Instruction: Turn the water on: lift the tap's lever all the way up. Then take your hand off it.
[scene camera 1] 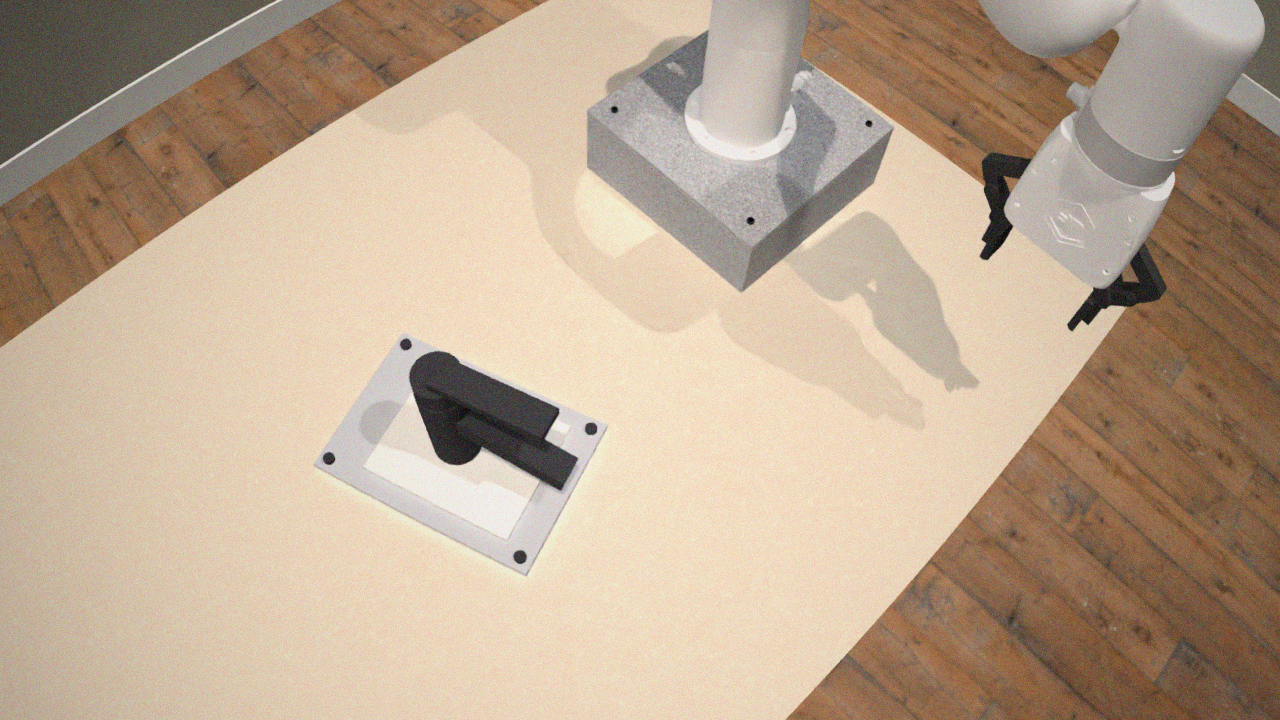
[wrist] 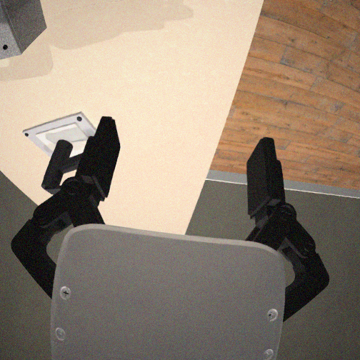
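Pixels of known places: gripper, fingertip midpoint: (scene camera 1: pixel 1033 284); arm's base at its link origin: (scene camera 1: pixel 739 121).
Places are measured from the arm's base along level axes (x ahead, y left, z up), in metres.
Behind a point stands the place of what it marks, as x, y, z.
The black tap stands on a grey-and-white plate (scene camera 1: pixel 420 508) {0.517, 0.119, -0.089} (wrist: pixel 56 123). Its round column (scene camera 1: pixel 440 429) {0.467, 0.105, -0.005} (wrist: pixel 58 165) is upright. The lever (scene camera 1: pixel 501 398) {0.422, 0.145, 0.059} is a flat bar on top of the column, lying low and nearly parallel above the spout (scene camera 1: pixel 528 454) {0.419, 0.170, -0.013}. In the wrist view the lever is hard to make out, and the left finger covers part of the tap. My gripper (scene camera 1: pixel 1030 289) {0.053, 0.377, 0.150} (wrist: pixel 186 138) is open and empty. It hangs above the table's right edge in the scene view, far from the tap and touching nothing.
The robot's grey base block (scene camera 1: pixel 666 201) {0.115, 0.010, -0.048} (wrist: pixel 31 25) stands on the pale table (scene camera 1: pixel 716 537) {0.318, 0.315, -0.097} (wrist: pixel 165 75), between the tap and the far edge. Wooden floor (scene camera 1: pixel 1118 501) (wrist: pixel 300 100) lies beyond the table's edge. Shadows of the arm fall across the table.
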